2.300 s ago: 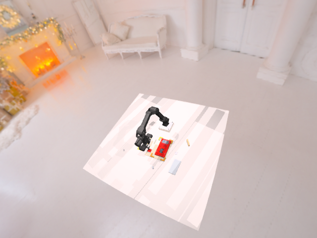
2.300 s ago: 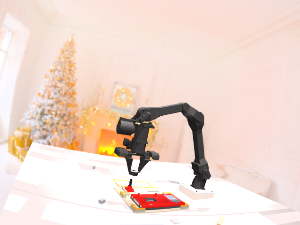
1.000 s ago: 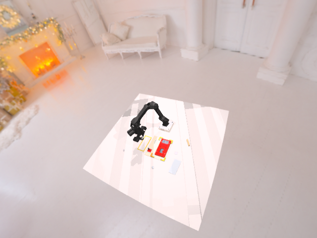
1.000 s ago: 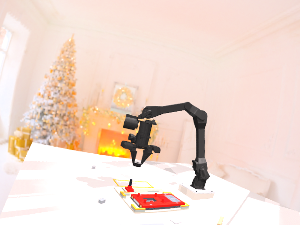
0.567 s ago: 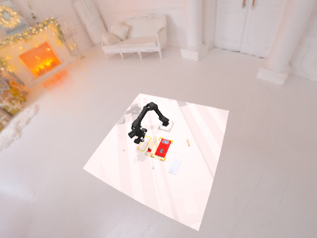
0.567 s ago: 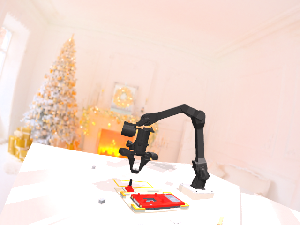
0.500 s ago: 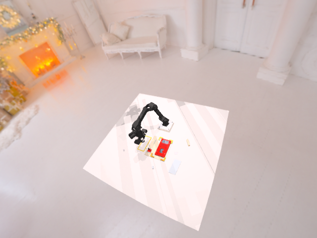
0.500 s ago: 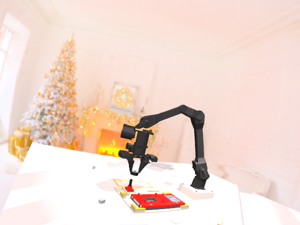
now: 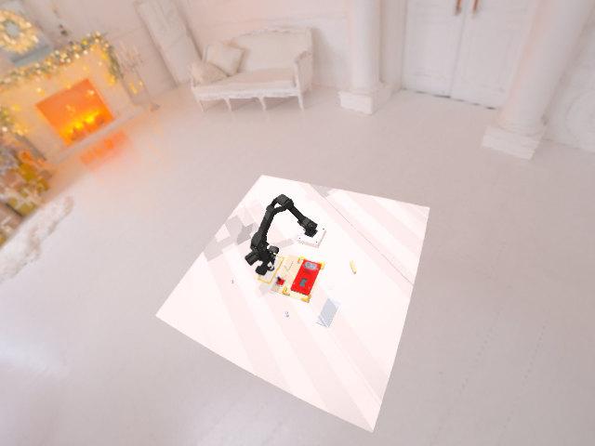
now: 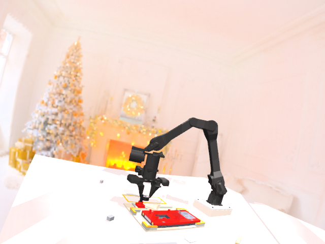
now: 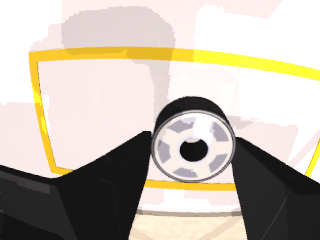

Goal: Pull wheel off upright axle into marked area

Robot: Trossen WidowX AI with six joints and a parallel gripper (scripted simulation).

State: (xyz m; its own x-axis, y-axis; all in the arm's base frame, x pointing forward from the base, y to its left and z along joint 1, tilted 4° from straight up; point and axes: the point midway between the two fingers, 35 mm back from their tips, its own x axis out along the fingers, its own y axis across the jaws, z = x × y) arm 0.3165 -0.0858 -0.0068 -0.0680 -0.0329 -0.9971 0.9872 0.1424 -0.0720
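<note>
My gripper tip is now right at the wheel. From my gripper tip the other things lie so: grey plate 7 cm ahead, 43 cm to the left, 1 cm below; wooden peg 23 cm behind, 42 cm to the left; dark axle 5 cm ahead, 11 cm to the left, 2 cm above.
</note>
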